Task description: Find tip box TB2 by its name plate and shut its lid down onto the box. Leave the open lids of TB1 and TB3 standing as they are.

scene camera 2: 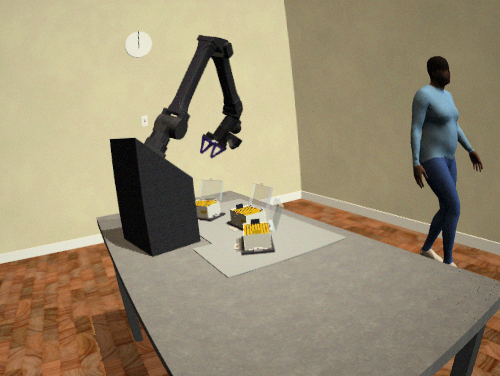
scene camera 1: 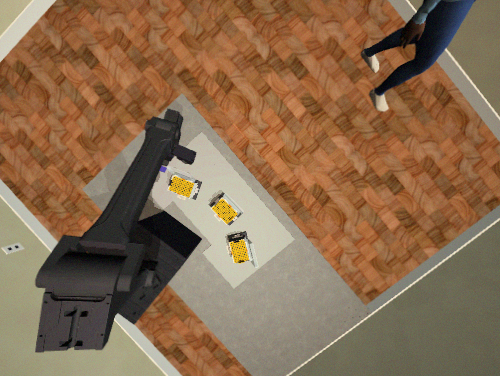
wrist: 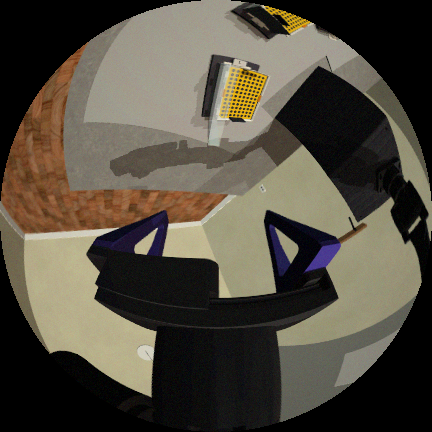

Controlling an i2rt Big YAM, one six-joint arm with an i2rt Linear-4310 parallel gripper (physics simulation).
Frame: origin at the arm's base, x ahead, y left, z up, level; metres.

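Seen in the pictures: gripper, fingertip midpoint: (scene camera 2: pixel 205 155) (wrist: pixel 215 215); arm's base, link origin: (scene camera 2: pixel 150 154) (wrist: pixel 387 173).
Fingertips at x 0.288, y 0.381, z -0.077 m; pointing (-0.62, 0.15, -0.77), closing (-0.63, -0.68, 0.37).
Observation:
Offsets run from my fingertips to a thing's top centre. Level surfaces: height alone.
Tip box TB2 {dx -0.064, dy -0.115, dz -0.174 m} (scene camera 1: pixel 183 186) (scene camera 2: pixel 206 209) (wrist: pixel 243 94) is the box nearest the table's far end, white with a yellow rack; its name plate is not readable. Its clear lid {dx -0.011, dy -0.075, dz -0.095 m} (scene camera 2: pixel 211 189) (wrist: pixel 215 135) stands open. TB3 (scene camera 1: pixel 225 210) (scene camera 2: pixel 247 216) is the middle box and TB1 (scene camera 1: pixel 239 250) (scene camera 2: pixel 257 239) the one farthest from TB2; their clear lids stand open. My gripper (scene camera 2: pixel 208 151) (wrist: pixel 215 215) is open and empty, high above the table near TB2 and clear of its lid. In scene camera 1 the arm hides most of the gripper.
The boxes stand on a pale mat {dz -0.249 m} (scene camera 1: pixel 270 237) (scene camera 2: pixel 225 265) on the grey table {dz -0.252 m} (scene camera 1: pixel 300 310) (scene camera 2: pixel 300 320). A black pedestal (scene camera 1: pixel 170 232) (scene camera 2: pixel 165 215) (wrist: pixel 335 125) stands beside the mat at the arm's base. A person (scene camera 1: pixel 435 40) (scene camera 2: pixel 437 130) is on the floor beyond the table.

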